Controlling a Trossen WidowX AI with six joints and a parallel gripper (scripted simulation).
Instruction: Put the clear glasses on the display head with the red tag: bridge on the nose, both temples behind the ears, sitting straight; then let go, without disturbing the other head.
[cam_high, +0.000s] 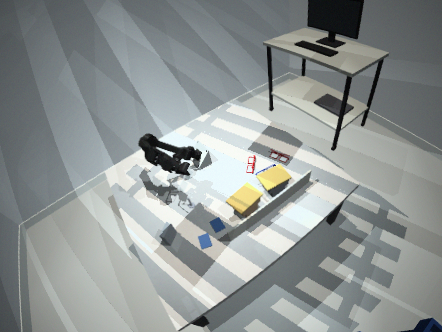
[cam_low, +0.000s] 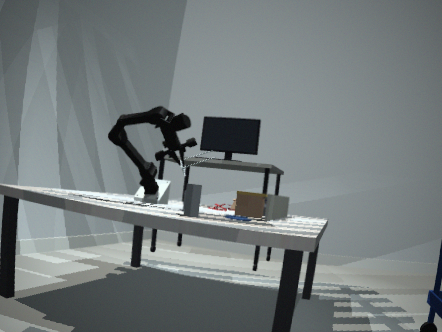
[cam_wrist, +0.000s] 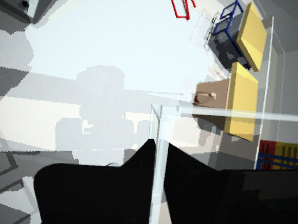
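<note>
Now: the brown display head 26 cm ahead of my gripper tip, 15 cm to the left of it and 13 cm below it. Round my gripper tip: grey block (15 cm ahead, 29 cm to the right, 13 cm below); long grey wall (41 cm ahead, 24 cm to the left, 13 cm below).
</note>
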